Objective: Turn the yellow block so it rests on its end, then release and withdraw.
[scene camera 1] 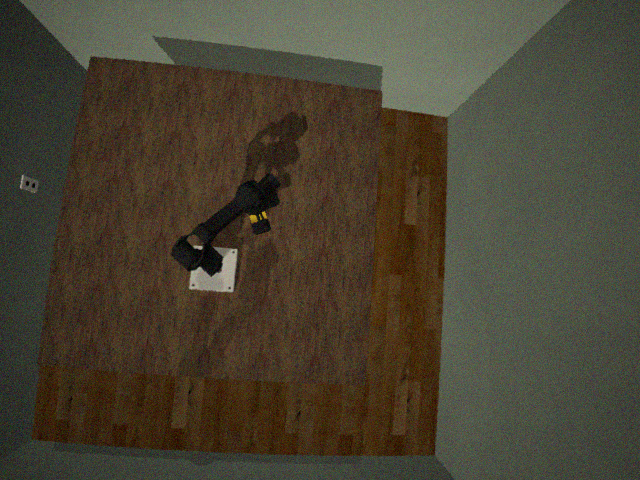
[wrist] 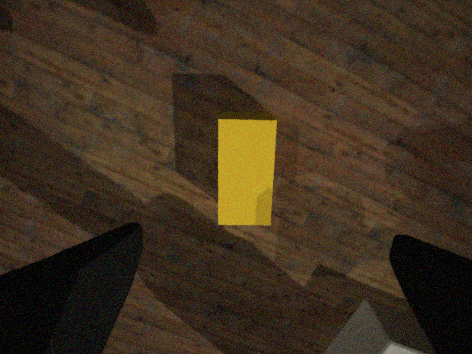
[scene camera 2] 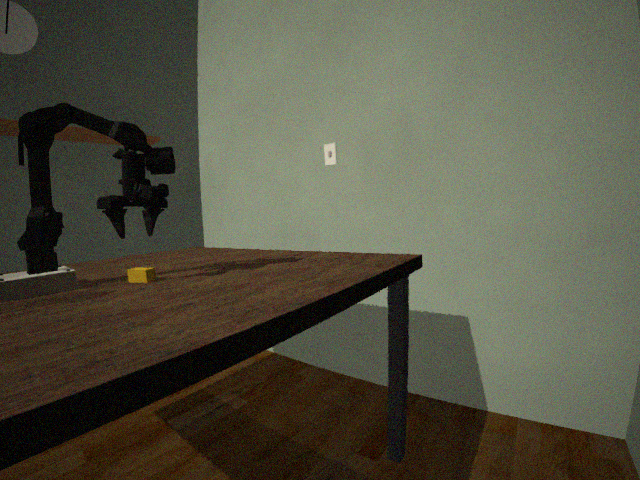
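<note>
The yellow block (scene camera 1: 254,219) (scene camera 2: 140,274) (wrist: 245,172) lies flat on its long side on the wooden table. In the wrist view its long side runs up and down the picture, and a small shadow falls on its lower right corner. My gripper (scene camera 2: 136,237) (wrist: 268,241) is open and empty, and it hangs well above the block with its fingers pointing down. In the wrist view the block shows between and a little above the two fingertips. In scene camera 1 the arm and gripper hide part of the block.
The arm's white base plate (scene camera 1: 227,279) (scene camera 2: 64,270) (wrist: 395,348) is fixed to the table (scene camera 1: 310,310) (scene camera 2: 232,304) near the block. The table's edge (scene camera 2: 330,304) runs along the front in scene camera 2. Shadows of the arm fall across the table top.
</note>
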